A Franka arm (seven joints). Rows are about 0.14 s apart.
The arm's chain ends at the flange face. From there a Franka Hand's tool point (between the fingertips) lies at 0.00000 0.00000 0.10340 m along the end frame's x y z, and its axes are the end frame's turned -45 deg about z.
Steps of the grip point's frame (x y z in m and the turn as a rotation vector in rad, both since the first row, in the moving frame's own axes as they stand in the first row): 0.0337, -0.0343, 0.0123, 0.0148, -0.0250, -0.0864; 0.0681, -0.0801, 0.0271, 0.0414, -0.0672, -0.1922; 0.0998, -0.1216, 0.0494, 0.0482, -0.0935, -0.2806; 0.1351, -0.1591, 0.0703, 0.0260, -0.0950, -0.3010; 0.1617, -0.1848, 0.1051, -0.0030, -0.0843, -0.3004; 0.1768, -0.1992, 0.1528, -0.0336, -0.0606, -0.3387; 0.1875, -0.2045, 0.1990, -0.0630, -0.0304, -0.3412; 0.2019, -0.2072, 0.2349, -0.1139, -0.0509, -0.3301; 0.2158, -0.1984, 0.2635, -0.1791, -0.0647, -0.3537; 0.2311, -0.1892, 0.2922, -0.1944, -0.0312, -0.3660
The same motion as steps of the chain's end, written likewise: 0.0024, -0.0490, 0.0123, -0.0072, -0.0281, -0.0864; -0.0008, -0.1074, 0.0274, -0.0182, -0.0768, -0.1922; -0.0057, -0.1613, 0.0500, -0.0320, -0.1002, -0.2806; -0.0090, -0.2143, 0.0708, -0.0488, -0.0856, -0.3010; -0.0114, -0.2522, 0.1055, -0.0617, -0.0575, -0.3004; -0.0151, -0.2730, 0.1530, -0.0666, -0.0191, -0.3387; -0.0155, -0.2835, 0.1993, -0.0660, 0.0231, -0.3412; -0.0102, -0.3003, 0.2357, -0.1165, 0.0445, -0.3301; 0.0011, -0.3088, 0.2653, -0.1724, 0.0809, -0.3537; 0.0151, -0.3111, 0.2942, -0.1595, 0.1154, -0.3660
